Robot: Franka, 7 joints.
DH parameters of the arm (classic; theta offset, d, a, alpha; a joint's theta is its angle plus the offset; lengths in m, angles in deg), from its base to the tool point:
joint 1: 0 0.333 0 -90
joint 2: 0 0 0 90
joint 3: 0 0.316 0.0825 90
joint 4: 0 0 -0.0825 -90
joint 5: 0 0.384 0 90
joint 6: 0 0 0.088 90
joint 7: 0 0.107 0 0
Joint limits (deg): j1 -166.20..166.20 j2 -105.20..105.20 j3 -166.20..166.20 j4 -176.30..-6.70 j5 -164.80..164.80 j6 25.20..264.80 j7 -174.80..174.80
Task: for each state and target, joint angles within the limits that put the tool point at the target. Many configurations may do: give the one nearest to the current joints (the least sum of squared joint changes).
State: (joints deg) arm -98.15 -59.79 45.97 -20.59 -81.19 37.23 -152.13
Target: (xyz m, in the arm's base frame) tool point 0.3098 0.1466 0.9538
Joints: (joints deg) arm -120.70 -47.15 60.49 -41.09 -74.76 47.74 -152.13
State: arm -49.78 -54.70 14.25 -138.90 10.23 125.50 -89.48
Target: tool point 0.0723 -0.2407 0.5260
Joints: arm -68.51 -66.53 -5.54 -159.65 5.38 113.53 -89.48
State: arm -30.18 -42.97 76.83 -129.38 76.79 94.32 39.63
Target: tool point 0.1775 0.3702 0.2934
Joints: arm -24.42 -42.50 78.15 -144.12 72.47 88.41 39.63
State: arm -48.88 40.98 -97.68 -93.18 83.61 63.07 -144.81
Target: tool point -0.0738 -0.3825 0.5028
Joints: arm -19.46 45.11 -118.63 -122.29 63.67 28.17 -144.81
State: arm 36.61 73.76 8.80 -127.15 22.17 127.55 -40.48
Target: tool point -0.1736 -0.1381 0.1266
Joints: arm 45.05 101.53 2.49 -166.15 19.99 122.65 -40.48
